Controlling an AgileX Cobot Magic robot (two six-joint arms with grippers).
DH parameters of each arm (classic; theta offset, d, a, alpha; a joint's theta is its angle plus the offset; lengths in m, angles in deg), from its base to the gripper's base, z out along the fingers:
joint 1: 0 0.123 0 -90
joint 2: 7.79 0 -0.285 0
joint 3: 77.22 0 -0.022 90
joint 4: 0 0.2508 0 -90
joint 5: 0 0 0.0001 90
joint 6: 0 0.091 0 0
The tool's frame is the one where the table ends.
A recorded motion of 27 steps. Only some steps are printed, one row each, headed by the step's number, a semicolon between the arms.
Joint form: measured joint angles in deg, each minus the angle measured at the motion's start. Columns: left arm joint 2, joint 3, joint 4, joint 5, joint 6, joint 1; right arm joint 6, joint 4, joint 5, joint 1, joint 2, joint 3.
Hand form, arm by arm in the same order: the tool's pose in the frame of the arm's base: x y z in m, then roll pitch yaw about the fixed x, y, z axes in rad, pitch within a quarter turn. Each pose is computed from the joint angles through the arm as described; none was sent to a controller.
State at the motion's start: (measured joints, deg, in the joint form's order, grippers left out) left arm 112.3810 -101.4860 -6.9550 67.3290 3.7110 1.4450; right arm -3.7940 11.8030 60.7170 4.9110 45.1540 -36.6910
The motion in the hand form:
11: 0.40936 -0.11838 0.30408 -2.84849 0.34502 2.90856; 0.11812 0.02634 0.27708 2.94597 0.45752 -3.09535
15: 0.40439 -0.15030 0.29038 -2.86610 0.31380 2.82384; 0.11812 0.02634 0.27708 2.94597 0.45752 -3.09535
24: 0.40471 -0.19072 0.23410 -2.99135 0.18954 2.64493; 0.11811 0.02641 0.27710 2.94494 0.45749 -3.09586
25: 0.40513 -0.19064 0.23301 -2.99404 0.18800 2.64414; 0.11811 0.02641 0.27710 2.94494 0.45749 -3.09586
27: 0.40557 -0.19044 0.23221 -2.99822 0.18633 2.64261; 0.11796 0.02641 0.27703 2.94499 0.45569 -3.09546
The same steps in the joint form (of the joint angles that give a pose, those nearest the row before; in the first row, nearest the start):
11: 0.45 -5.41 -11.19 3.13 3.35 -13.98; 0.00 -0.06 -0.27 0.00 0.00 0.00
15: 2.22 -5.41 -10.21 3.13 3.36 -18.47; 0.00 -0.06 -0.27 0.00 0.00 0.00
24: 9.17 -5.30 -3.18 3.13 4.85 -24.74; 0.00 0.00 -0.26 0.00 0.00 0.00
25: 9.31 -5.30 -3.02 3.06 4.85 -24.74; 0.00 0.00 -0.26 0.00 0.00 0.00
27: 9.44 -5.35 -2.77 3.06 4.85 -24.74; 0.00 0.00 -0.16 0.00 0.00 0.00

